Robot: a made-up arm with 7 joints.
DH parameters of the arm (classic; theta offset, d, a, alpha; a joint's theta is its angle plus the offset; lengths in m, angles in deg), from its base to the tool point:
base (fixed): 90 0.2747 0.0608 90
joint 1: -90 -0.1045 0.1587 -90
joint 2: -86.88 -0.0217 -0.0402 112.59
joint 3: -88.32 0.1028 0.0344 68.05
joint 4: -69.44 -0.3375 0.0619 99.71
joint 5: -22.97 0.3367 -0.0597 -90
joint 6: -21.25 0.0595 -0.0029 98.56
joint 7: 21 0.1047 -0.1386 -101.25
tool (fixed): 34.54 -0.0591 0 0
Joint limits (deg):
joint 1: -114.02..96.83
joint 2: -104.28..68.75
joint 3: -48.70..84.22
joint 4: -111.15..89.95
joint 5: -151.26..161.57
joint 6: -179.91..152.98
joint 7: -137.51..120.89
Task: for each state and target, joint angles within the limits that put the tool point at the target. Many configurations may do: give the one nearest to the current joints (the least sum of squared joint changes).
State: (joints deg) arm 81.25 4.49 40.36 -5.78 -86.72 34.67 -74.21
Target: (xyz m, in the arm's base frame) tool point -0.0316 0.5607 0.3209
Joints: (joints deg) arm 42.09 -10.74 -4.11 -1.98 -81.66 12.57 -64.40
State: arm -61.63 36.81 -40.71 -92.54 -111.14 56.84 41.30
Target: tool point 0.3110 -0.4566 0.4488
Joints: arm -64.10 62.70 -39.21 -99.25 -105.74 65.66 17.67
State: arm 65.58 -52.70 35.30 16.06 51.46 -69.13 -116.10
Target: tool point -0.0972 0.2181 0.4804
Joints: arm 58.63 -49.71 16.85 18.26 39.07 -87.83 -100.99
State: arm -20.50 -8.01 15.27 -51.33 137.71 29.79 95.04
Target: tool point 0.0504 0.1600 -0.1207
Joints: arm -59.00 1.79 7.68 -19.76 133.22 43.12 91.08
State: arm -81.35 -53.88 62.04 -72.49 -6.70 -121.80 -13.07
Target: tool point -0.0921 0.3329 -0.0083
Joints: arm -63.31 -31.34 49.99 -77.44 -8.07 -155.27 -0.07
